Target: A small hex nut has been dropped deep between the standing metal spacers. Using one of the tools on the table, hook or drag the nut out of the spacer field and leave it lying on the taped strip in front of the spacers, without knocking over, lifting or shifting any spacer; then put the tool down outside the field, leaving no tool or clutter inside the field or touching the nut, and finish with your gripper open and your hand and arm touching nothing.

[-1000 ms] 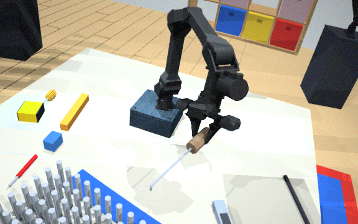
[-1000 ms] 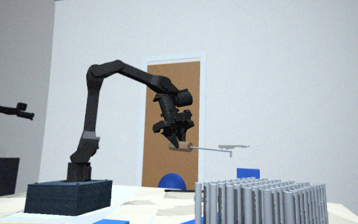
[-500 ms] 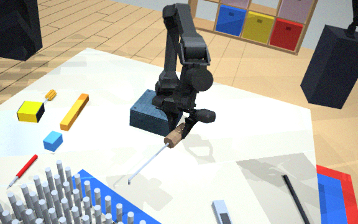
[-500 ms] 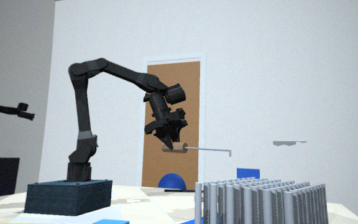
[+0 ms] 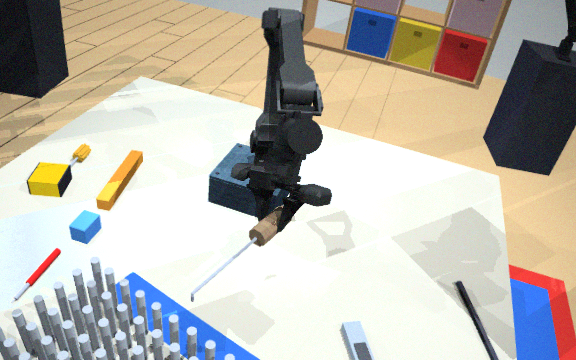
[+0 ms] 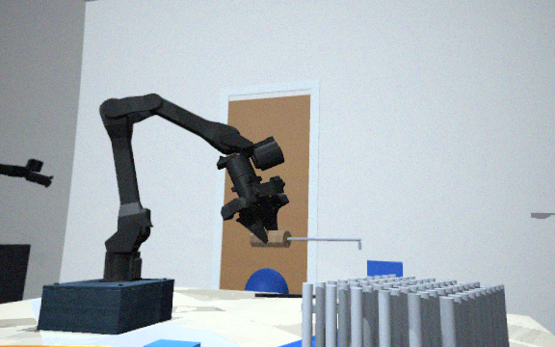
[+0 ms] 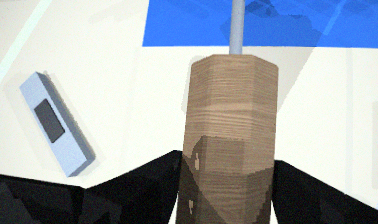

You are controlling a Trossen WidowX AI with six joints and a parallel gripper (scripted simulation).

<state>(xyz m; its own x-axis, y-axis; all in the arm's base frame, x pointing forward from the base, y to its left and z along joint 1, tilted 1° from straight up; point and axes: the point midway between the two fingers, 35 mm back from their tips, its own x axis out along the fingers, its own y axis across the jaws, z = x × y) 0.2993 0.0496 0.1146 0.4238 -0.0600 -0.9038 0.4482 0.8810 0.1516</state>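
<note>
My gripper tip is now 14 cm short of the blue taped strip, 12 cm to the left of it and 17 cm above it. The rest, counted from my gripper tip: red-handled tool (10 cm ahead, 45 cm to the right, 16 cm below); then blue cube (6 cm behind, 41 cm to the right, 15 cm below); then grey block (13 cm ahead, 21 cm to the left, 16 cm below).
</note>
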